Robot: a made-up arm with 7 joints. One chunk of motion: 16 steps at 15 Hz.
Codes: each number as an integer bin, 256 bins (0 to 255) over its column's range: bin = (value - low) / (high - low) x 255, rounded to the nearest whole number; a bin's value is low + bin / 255 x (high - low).
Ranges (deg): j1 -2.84..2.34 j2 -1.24..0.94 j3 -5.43..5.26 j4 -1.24..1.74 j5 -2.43..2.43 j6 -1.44..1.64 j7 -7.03..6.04
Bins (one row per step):
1: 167 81 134 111 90 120 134
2: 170 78 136 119 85 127 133
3: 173 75 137 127 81 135 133
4: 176 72 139 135 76 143 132
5: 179 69 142 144 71 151 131
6: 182 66 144 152 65 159 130
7: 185 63 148 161 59 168 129
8: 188 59 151 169 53 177 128
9: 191 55 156 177 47 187 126
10: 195 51 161 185 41 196 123
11: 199 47 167 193 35 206 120
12: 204 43 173 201 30 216 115
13: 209 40 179 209 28 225 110
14: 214 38 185 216 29 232 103
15: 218 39 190 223 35 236 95
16: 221 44 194 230 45 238 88
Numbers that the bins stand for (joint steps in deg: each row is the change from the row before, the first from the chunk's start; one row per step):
1: 0.552 -0.548 0.187 0.057 -0.715 0.009 -0.162
2: 0.613 -0.573 0.271 0.151 -0.810 0.094 -0.213
3: 0.674 -0.599 0.313 0.244 -0.886 0.191 -0.213
4: 0.735 -0.624 0.397 0.338 -0.982 0.287 -0.264
5: 0.796 -0.650 0.523 0.443 -1.077 0.384 -0.316
6: 0.857 -0.676 0.607 0.536 -1.191 0.480 -0.367
7: 0.918 -0.701 0.774 0.641 -1.306 0.589 -0.418
8: 0.979 -0.736 0.900 0.735 -1.420 0.698 -0.469
9: 1.040 -0.770 1.110 0.828 -1.534 0.819 -0.572
10: 1.121 -0.804 1.319 0.922 -1.649 0.927 -0.726
11: 1.202 -0.838 1.571 1.015 -1.763 1.048 -0.879
12: 1.304 -0.872 1.822 1.109 -1.858 1.169 -1.136
13: 1.406 -0.898 2.074 1.202 -1.896 1.278 -1.392
14: 1.507 -0.915 2.325 1.284 -1.877 1.362 -1.751
15: 1.588 -0.907 2.535 1.366 -1.763 1.411 -2.161
16: 1.649 -0.864 2.703 1.448 -1.572 1.435 -2.520

